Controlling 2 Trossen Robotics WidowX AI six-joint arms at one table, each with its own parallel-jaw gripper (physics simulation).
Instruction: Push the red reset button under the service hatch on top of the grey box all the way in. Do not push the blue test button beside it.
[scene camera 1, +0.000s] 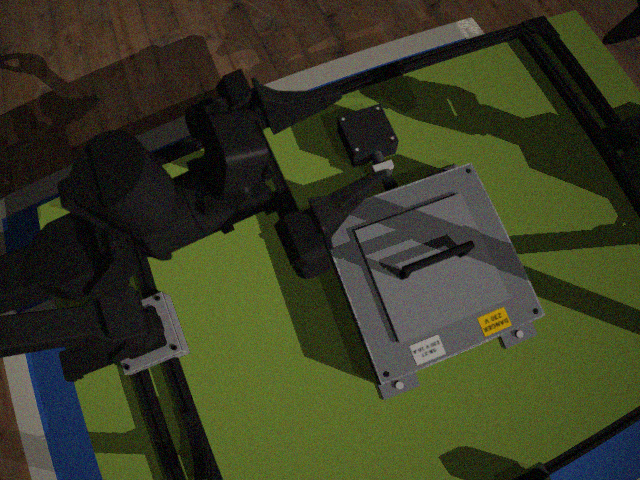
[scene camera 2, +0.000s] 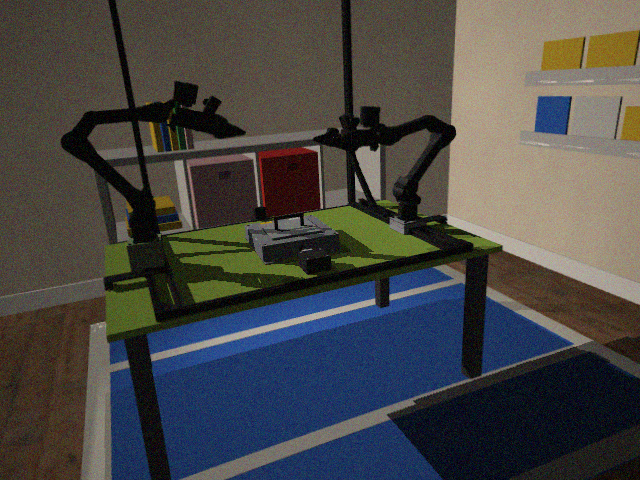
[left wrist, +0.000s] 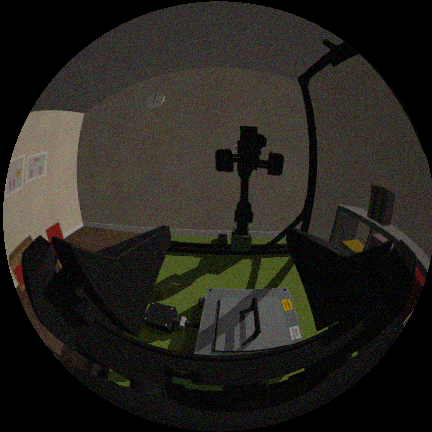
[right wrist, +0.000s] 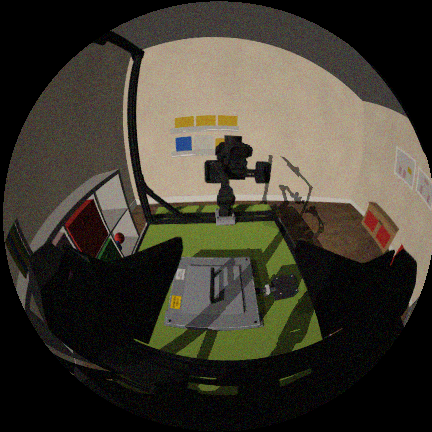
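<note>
The grey box (scene camera 1: 376, 330) (scene camera 2: 281, 253) (left wrist: 206, 320) (right wrist: 187, 317) lies on the table. Its service hatch (scene camera 1: 444, 304) has a black bar handle (scene camera 1: 439, 258) (scene camera 2: 288, 215) (left wrist: 258, 320) (right wrist: 213, 285) and covers the middle of the top. Dark lines run along two hatch edges; I cannot tell whether they are gaps or shadow. The red and blue buttons do not show. My left gripper (scene camera 1: 363, 136) (scene camera 2: 316, 138) is open and empty, high above the table on the box's cable side. My right gripper (scene camera 2: 242, 132) (right wrist: 241, 245) is open and empty, also high above the table.
A small black box (scene camera 1: 368, 134) (scene camera 2: 315, 259) (left wrist: 161, 316) (right wrist: 285, 287) with a pale plug (scene camera 1: 383, 165) sits beside the grey box. Dark frame rails edge the green table (scene camera 1: 258, 392) (scene camera 2: 217, 232). Tall black posts (scene camera 2: 347, 62) rise behind it. Broad shadows cross the box and table.
</note>
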